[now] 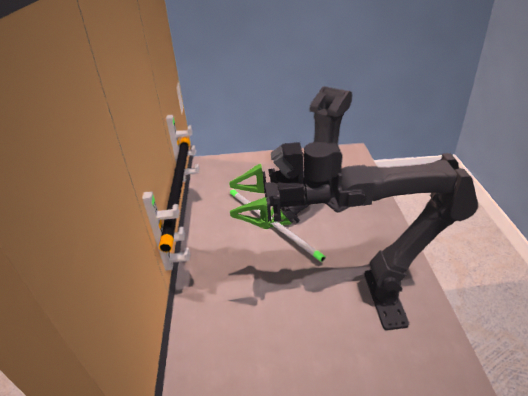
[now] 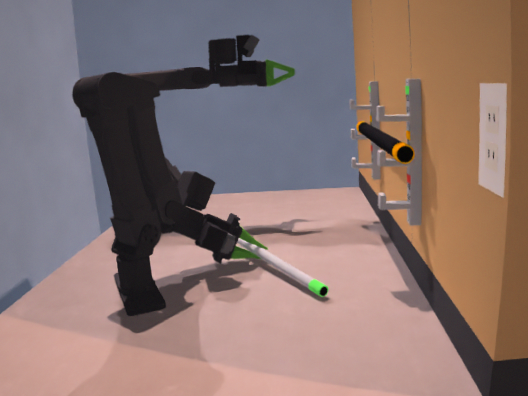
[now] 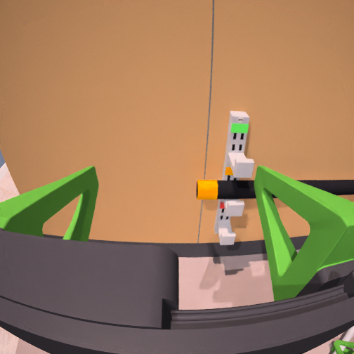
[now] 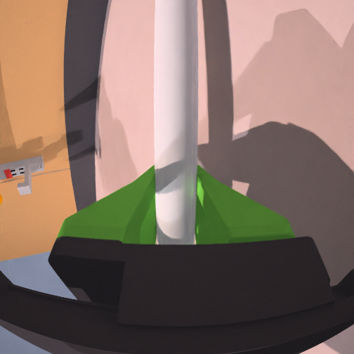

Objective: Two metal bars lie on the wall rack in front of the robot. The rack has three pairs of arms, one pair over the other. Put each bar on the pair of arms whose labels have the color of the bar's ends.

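Places are measured from the left arm's base along level axes (x right, y back, z down), in metres.
Pixels of known places: left gripper, fingertip midpoint: [image 1: 229, 198] [image 2: 294, 72]; right gripper, fingertip midpoint: [image 2: 265, 253]; left arm's base at its link origin: [image 1: 385, 298]; right arm's base at its link origin: [image 2: 138, 291].
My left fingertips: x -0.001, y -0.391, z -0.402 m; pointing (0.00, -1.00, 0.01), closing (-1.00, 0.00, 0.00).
For each thing: its middle in the pictures, then the offset to it from my left fingertips.
- black bar with orange ends, body centre: [image 2: 378, 137] [image 1: 176, 185] dx +0.288, dy -0.169, dz +0.156 m
- white bar with green ends, body centre: [image 2: 255, 249] [image 1: 272, 221] dx +0.339, dy +0.106, dz +0.375 m
- white outlet plate at the middle of its body: [image 2: 491, 137] dx +0.802, dy -0.200, dz +0.102 m
A black bar with orange ends [image 1: 177, 182] [image 2: 382, 139] [image 3: 235, 189] lies on the middle pair of the wall rack [image 1: 150, 210] [image 2: 415, 175] [image 3: 238, 117], at the orange labels. The top arms, with green labels, hold no bar. My right gripper [image 2: 262, 253] [image 4: 175, 173] is shut on the white bar with green ends [image 1: 296, 240] [image 2: 287, 268] [image 4: 176, 90], held slanting low over the table, away from the rack; whether it touches the table I cannot tell. My left gripper [image 1: 231, 199] [image 2: 294, 72] [image 3: 175, 174] is open and empty, apart from the rack.
The wooden wall [image 1: 75, 175] [image 2: 450, 240] [image 3: 125, 100] carries the rack. A white outlet plate [image 2: 492, 137] is on it, beside the rack. The left arm [image 1: 405, 181] reaches out above the white bar. The right arm [image 2: 145, 200] is bent down low.
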